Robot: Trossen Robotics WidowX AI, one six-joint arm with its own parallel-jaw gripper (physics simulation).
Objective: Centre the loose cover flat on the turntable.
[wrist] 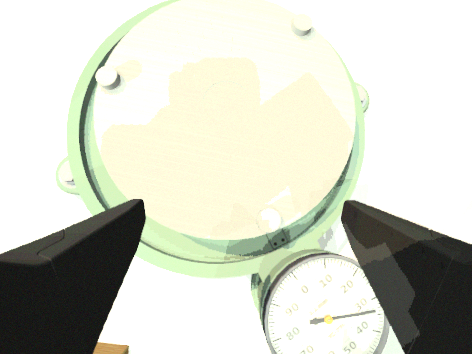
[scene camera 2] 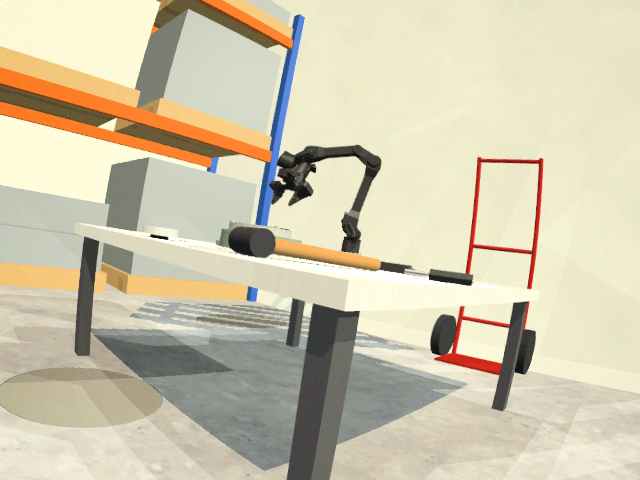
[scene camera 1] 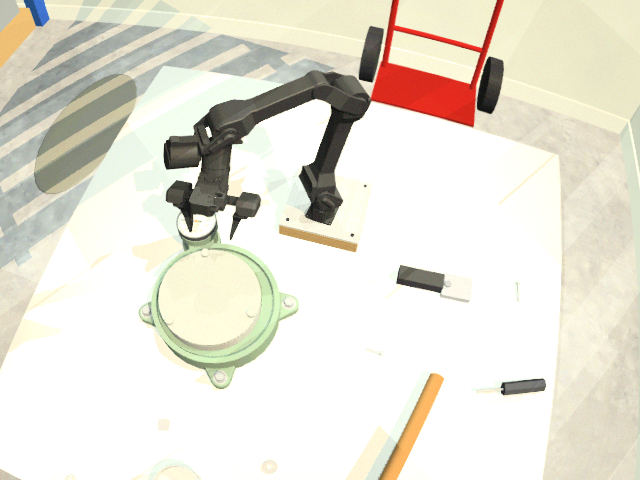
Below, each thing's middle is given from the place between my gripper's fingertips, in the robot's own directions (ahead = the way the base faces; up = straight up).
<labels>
I see the cream round cover (scene camera 1: 210,300) 110 mm below my hand, 90 mm ahead of it and 20 mm to the left of it. From my hand the other things lie so: turntable (scene camera 1: 220,365) (130 mm below, 70 mm ahead, 30 mm to the left); wooden-handled hammer (scene camera 2: 258,242) (500 mm to the left, 270 mm ahead, 150 mm below).
</labels>
